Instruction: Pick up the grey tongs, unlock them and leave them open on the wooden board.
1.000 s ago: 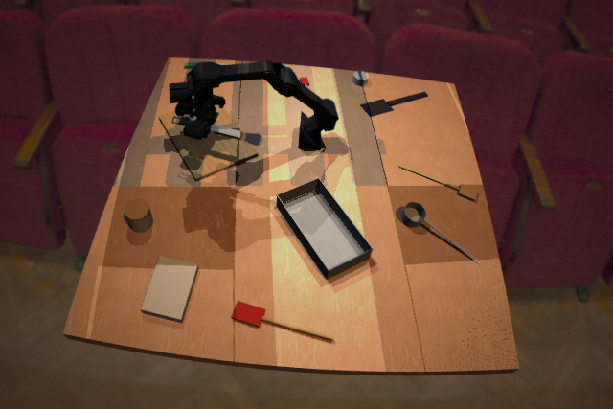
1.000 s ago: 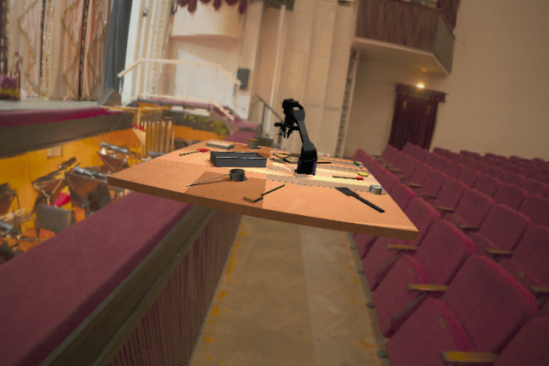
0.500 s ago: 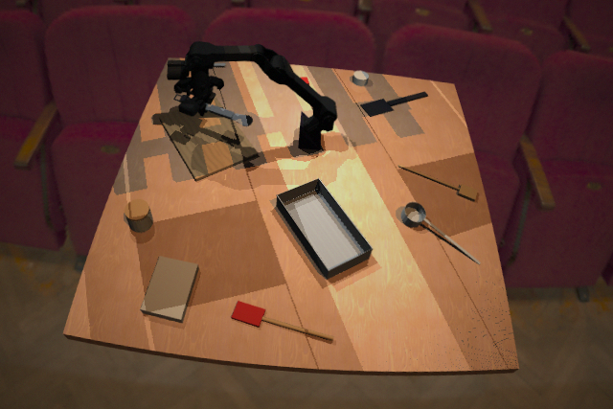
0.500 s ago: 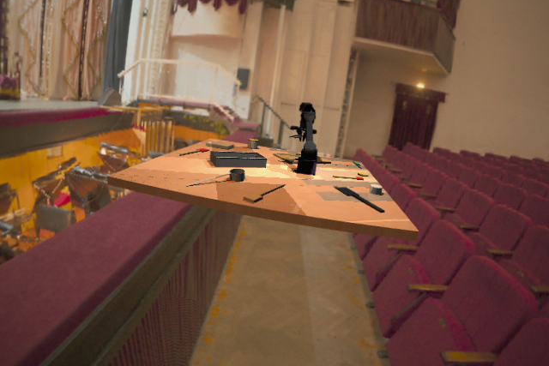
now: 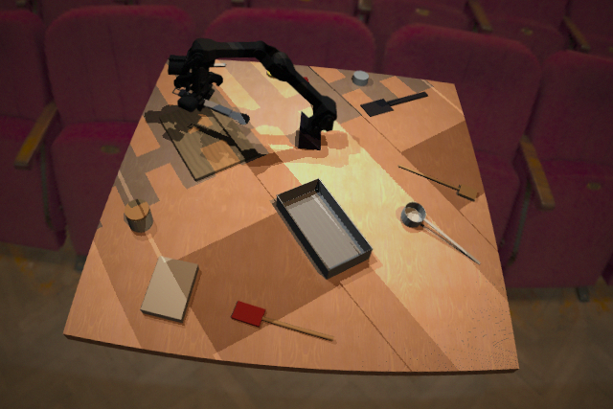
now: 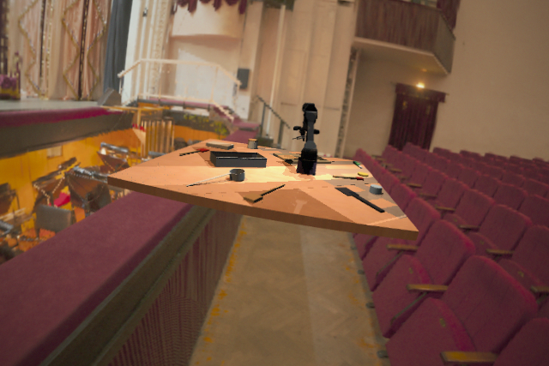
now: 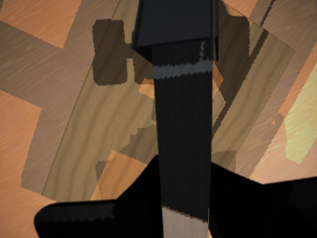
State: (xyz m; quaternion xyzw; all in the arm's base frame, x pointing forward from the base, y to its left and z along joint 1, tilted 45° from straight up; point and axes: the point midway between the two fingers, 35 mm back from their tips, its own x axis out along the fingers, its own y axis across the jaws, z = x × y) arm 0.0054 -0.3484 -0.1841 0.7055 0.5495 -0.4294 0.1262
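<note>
Now: the wooden board 120 mm below my gripper tip and 10 mm to the left of it. The rest, counted from my gripper tip: black spatula 730 mm to the left, 240 mm behind, 130 mm below; white block 620 mm ahead, 120 mm below, 30 mm to the right; red spatula 710 mm ahead, 270 mm to the left, 120 mm below.
</note>
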